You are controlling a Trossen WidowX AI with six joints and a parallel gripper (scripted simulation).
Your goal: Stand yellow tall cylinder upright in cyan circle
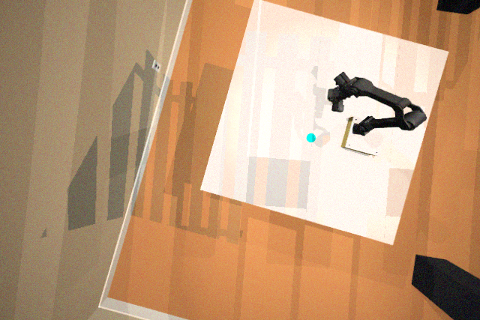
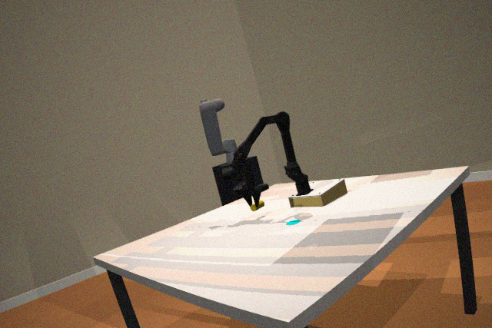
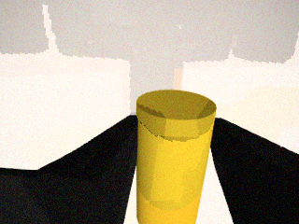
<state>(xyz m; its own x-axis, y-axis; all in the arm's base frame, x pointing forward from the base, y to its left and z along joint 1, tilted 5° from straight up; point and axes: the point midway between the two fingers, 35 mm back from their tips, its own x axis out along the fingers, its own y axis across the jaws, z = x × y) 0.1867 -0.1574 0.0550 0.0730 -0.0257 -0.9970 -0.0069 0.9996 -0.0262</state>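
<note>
Now: the cyan circle 250 mm to the left of my gripper tip, 70 mm ahead of it and 60 mm below it. Round my gripper tip: yellow tall cylinder 20 mm behind.
</note>
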